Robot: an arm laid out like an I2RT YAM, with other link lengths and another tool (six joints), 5 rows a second.
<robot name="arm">
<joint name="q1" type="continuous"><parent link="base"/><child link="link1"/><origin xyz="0 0 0.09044" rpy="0 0 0"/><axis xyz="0 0 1"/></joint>
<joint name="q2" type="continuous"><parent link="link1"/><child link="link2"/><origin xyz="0.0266 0.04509 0.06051" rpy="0 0 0"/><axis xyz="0 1 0"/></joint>
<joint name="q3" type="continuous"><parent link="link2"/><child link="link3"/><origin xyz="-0.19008 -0.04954 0" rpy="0 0 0"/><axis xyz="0 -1 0"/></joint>
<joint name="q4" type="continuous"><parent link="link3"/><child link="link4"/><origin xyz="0.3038 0.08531 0.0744" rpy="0 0 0"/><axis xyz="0 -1 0"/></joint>
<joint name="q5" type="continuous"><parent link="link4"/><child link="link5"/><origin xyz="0.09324 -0.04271 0.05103" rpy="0 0 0"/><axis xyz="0 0 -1"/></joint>
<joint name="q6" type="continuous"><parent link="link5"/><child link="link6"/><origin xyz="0.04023 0 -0.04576" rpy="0 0 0"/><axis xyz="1 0 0"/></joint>
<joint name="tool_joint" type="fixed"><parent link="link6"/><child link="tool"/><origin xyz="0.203 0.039 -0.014" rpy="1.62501 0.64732 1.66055"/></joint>
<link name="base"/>
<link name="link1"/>
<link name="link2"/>
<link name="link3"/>
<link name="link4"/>
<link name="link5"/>
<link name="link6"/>
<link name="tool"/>
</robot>
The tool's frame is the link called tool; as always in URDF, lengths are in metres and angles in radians. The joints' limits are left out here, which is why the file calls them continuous.
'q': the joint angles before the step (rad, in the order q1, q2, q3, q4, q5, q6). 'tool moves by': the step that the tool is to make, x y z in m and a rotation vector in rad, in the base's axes. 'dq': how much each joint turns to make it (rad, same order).
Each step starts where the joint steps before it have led.
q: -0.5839, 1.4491, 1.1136, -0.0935, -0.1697, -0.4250
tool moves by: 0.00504, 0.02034, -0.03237, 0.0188, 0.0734, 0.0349
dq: 0.0397, 0.0574, 0.0215, -0.0392, 0.0148, -0.0189
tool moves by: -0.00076, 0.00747, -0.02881, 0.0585, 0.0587, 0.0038
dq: 0.0058, 0.0658, 0.0363, -0.0480, -0.0086, 0.0183
